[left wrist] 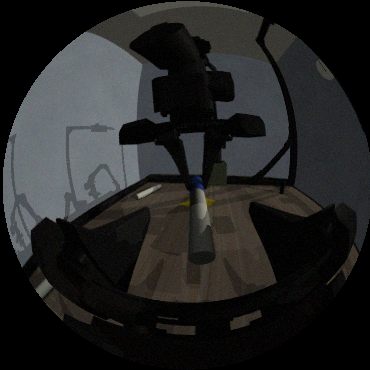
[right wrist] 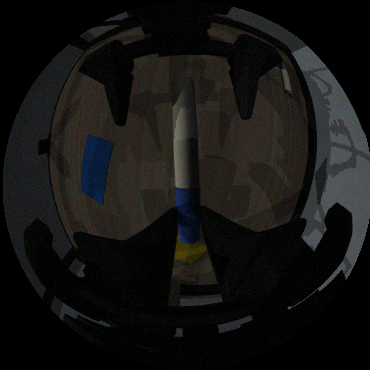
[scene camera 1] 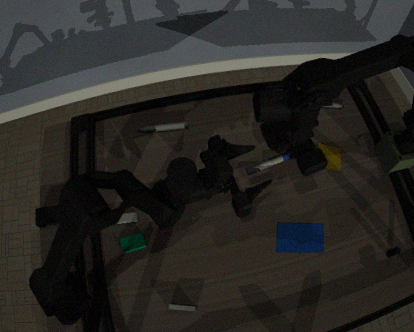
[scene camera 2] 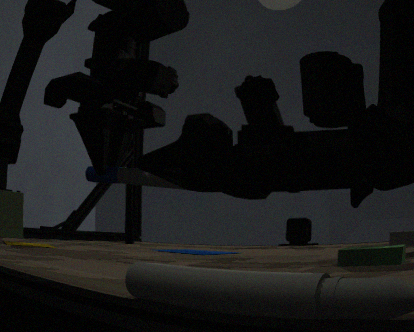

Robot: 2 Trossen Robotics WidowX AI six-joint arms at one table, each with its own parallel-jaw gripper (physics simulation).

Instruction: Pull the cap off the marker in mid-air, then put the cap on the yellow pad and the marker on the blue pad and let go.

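Frame: origin at the left arm's base, x left, y up, z ahead, level; millimetres.
Where they show: left gripper, fingertip midpoint: (left wrist: 200, 210) (right wrist: 182, 115) (scene camera 1: 263, 163) (scene camera 2: 160, 168); right gripper, fingertip midpoint: (left wrist: 196, 188) (right wrist: 187, 211) (scene camera 1: 289, 154) (scene camera 2: 106, 176); left arm's base at its link origin: (scene camera 1: 62, 297); right arm's base at its link origin: (left wrist: 214, 161) (scene camera 1: 404, 144).
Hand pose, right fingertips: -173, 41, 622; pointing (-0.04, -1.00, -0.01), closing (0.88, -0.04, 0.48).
Note:
Things, the pixels of their top centre, and the offset from my right fingertips, as dx, dy, dz.
- marker's white body at its top centre: (right wrist: 185, 157) (left wrist: 197, 193) (scene camera 2: 137, 165) (scene camera 1: 274, 158) +21, +10, -39
- yellow pad at its top centre: (scene camera 2: 28, 244) (right wrist: 185, 250) (scene camera 1: 329, 156) (left wrist: 197, 201) -83, -94, +132
- blue pad at its top centre: (scene camera 2: 194, 251) (right wrist: 92, 169) (scene camera 1: 300, 237) -147, -94, -114
- pale marker at its top centre: (scene camera 2: 270, 271) (scene camera 1: 161, 125) (right wrist: 287, 74) +330, -76, -111
- pale stick at its top centre: (scene camera 1: 325, 102) (left wrist: 150, 187) +22, -75, +286
- white block at its top centre: (scene camera 1: 125, 217) +215, -82, -360
- white bar at its top centre: (scene camera 2: 407, 231) (scene camera 1: 181, 307) -39, -72, -431
The marker's white body (scene camera 1: 272, 162) (scene camera 2: 132, 176) (left wrist: 201, 235) (right wrist: 185, 160) is held level in mid-air with its blue cap (scene camera 1: 286, 157) (scene camera 2: 92, 174) (right wrist: 187, 197) on. My right gripper (scene camera 2: 102, 175) (left wrist: 196, 188) (right wrist: 187, 211) is shut on the cap; the arm partly hides it in scene camera 1. My left gripper (scene camera 1: 262, 165) (left wrist: 200, 210) (right wrist: 182, 115) is open, its fingers on either side of the body's free end, with gaps on both sides. The yellow pad (scene camera 1: 331, 156) (scene camera 2: 30, 244) (right wrist: 190, 252) lies below, near the right gripper. The blue pad (scene camera 1: 300, 237) (scene camera 2: 195, 252) (right wrist: 96, 170) lies on the table.
A pale marker (scene camera 1: 165, 127) lies near the table's far edge, another pale stick (scene camera 1: 334, 105) (left wrist: 149, 191) behind the right arm. A green block (scene camera 1: 133, 243) (scene camera 2: 372, 255) and a white block (scene camera 1: 127, 218) are beside the left arm. A white bar (scene camera 1: 182, 307) lies at the front.

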